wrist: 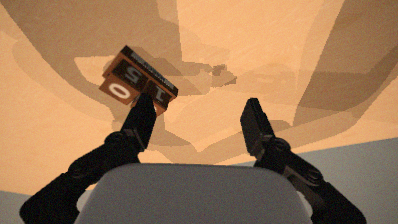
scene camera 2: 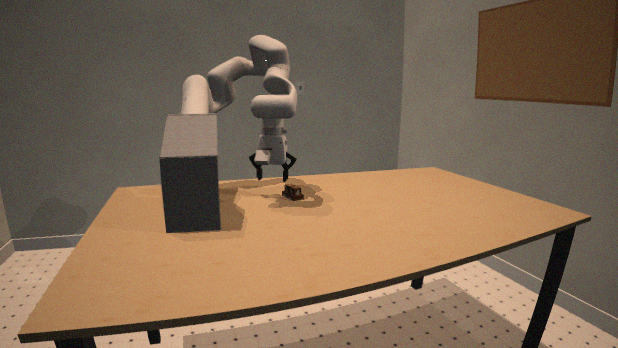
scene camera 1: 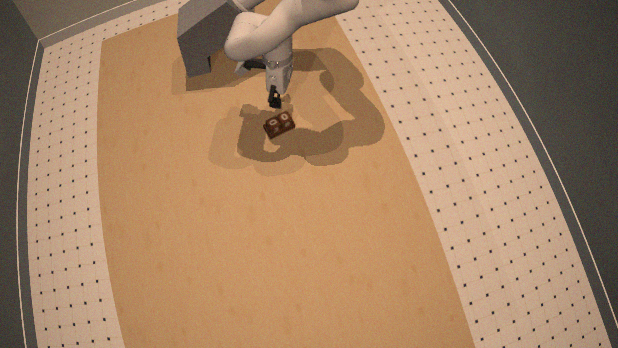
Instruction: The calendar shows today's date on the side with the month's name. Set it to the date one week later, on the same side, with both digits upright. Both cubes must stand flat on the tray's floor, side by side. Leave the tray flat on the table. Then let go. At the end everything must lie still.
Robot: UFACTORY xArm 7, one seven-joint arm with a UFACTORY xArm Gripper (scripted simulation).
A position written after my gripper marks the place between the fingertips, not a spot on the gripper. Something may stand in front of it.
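A brown digit cube [wrist: 125,82] and a brown tray [wrist: 128,54] are visible. My gripper [scene camera 2: 272,180] is visible as well, likewise in scene camera 1 [scene camera 1: 279,94] and in the wrist view [wrist: 199,106].
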